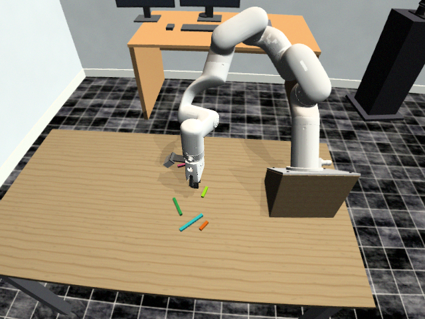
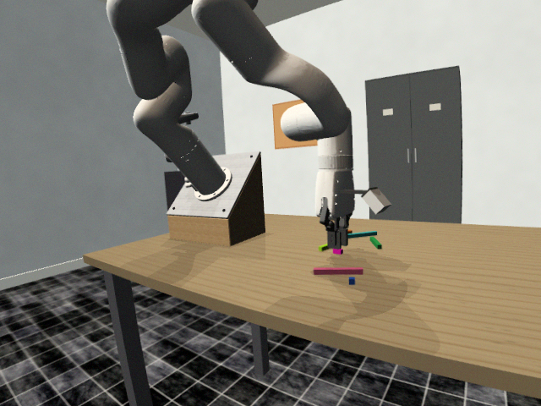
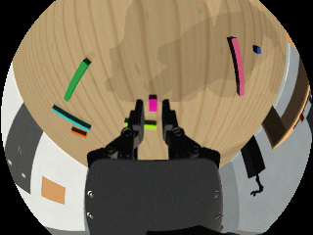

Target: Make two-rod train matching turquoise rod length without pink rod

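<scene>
Now: hand 30 mm above the magenta rod. The rest, counted from my hand: lime rod 30 mm behind, 30 mm to the left, 30 mm below; then pink rod 30 mm ahead, 120 mm to the right, 30 mm below; then green rod 70 mm ahead, 90 mm to the left, 30 mm below.
</scene>
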